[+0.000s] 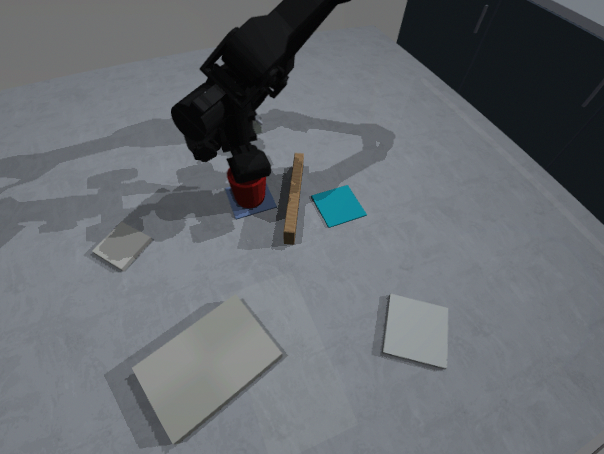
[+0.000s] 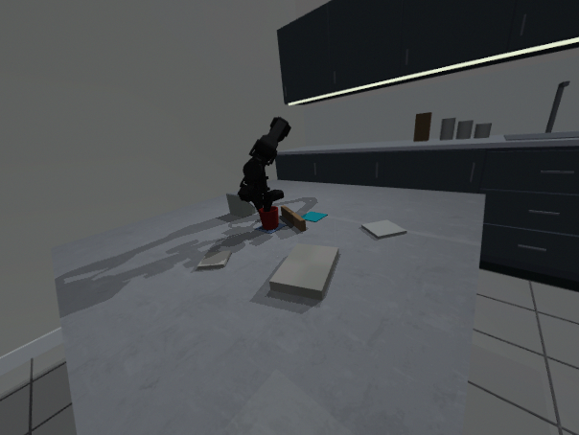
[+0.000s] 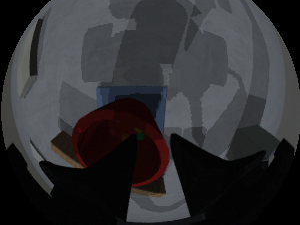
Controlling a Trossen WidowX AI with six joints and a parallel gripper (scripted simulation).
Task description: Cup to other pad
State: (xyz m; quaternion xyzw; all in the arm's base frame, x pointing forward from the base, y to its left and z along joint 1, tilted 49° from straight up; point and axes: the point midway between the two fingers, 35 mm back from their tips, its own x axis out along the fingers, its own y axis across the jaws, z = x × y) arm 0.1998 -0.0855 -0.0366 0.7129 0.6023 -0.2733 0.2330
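Now: gripper tip 30 mm short of the red cup and 10 mm above it. Round my gripper tip: cyan pad: 150 mm to the left, 130 mm ahead, 50 mm below; then white slab: 410 mm ahead, 120 mm to the left, 40 mm below; then wooden bar: 80 mm to the left, 80 mm ahead, 30 mm below.
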